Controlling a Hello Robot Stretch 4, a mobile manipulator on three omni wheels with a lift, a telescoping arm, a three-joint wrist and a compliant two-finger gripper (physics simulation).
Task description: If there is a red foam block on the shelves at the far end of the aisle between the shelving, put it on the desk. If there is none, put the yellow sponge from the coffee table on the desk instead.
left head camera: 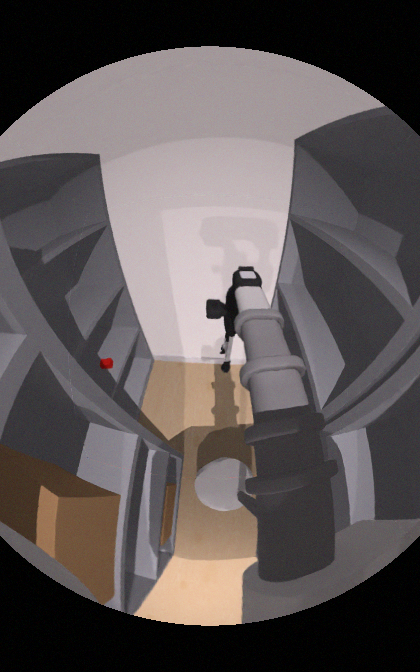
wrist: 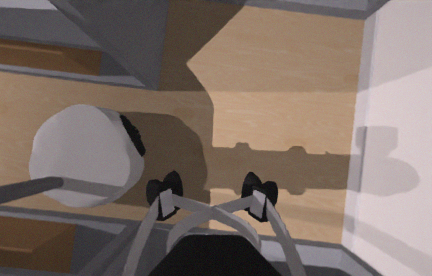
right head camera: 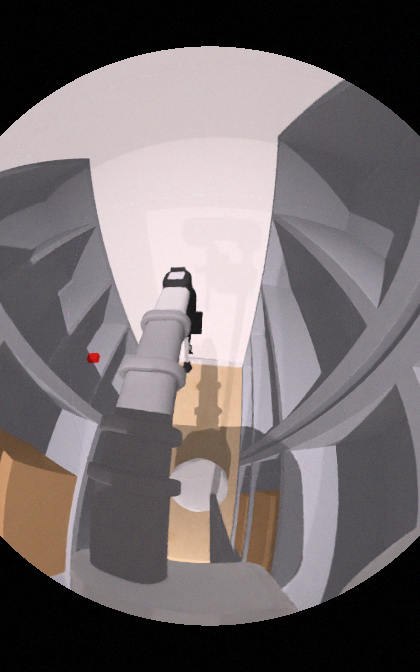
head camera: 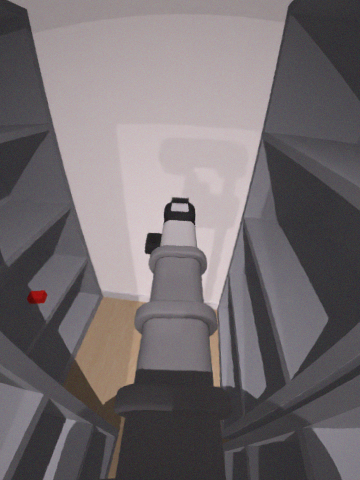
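Where they show: gripper, fingertip midpoint: [wrist: 212, 187] [right head camera: 187, 362]; robot's base, origin of the base link: [right head camera: 199, 483].
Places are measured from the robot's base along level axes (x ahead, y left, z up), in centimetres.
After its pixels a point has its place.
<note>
A small red block [head camera: 37, 297] @[z 55.1, x 75.7, y 83.1 cm] [left head camera: 106, 363] [right head camera: 93, 358] @[z 54.7, x 75.3, y 82.6 cm] lies on a lower shelf of the left shelving, near the far end of the aisle. My gripper [left head camera: 225, 359] [wrist: 212, 187] @[z 93.5, x 50.4, y 2.3 cm] points down toward the floor near the end wall, to the right of the block and apart from it. In the wrist view its two fingers stand apart with floor showing between them; it is open and empty. In the head view the fingers are hidden behind the arm. The yellow sponge, the coffee table and the desk do not show.
Grey shelving [left head camera: 100, 250] stands on the left and more shelving [left head camera: 320, 190] on the right, close to my extended arm [head camera: 177, 285] @[z 135.3, x 24.0, y 0.0 cm]. The white end wall [head camera: 165, 75] @[z 161.8, x 117.7, y 8.6 cm] [wrist: 400, 60] @[z 22.6, x 120.4, y 40.7 cm] closes the aisle. A brown box [left head camera: 85, 540] sits low on the left. My round base [wrist: 80, 145] @[z 18.7, x -0.1, y 4.3 cm] is on the floor.
</note>
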